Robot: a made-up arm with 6 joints. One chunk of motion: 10 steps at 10 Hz.
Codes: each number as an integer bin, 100 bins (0 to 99) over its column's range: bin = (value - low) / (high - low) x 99, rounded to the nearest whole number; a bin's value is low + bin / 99 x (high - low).
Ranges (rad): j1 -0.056..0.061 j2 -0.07..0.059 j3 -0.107..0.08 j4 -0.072..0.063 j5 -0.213..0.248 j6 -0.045..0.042
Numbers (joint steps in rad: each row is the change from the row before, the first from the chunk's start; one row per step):
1: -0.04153 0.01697 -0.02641 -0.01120 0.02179 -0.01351
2: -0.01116 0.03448 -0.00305 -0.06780 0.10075 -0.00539
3: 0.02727 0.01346 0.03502 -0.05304 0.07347 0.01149
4: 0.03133 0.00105 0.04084 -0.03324 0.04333 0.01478
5: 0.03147 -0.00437 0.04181 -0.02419 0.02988 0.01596
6: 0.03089 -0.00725 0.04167 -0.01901 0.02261 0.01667
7: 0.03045 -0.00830 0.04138 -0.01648 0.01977 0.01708
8: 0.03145 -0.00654 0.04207 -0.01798 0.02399 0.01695
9: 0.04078 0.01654 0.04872 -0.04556 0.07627 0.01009
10: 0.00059 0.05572 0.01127 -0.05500 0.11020 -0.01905
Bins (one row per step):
1: 12 67 43 45 50 36
2: 38 80 55 3 67 45
3: 70 64 75 14 62 64
4: 74 55 78 28 55 68
5: 74 50 79 35 52 69
6: 74 48 79 39 51 70
7: 73 47 79 41 50 71
8: 74 49 79 40 51 70
9: 82 66 82 19 62 63
10: 48 96 63 12 69 30

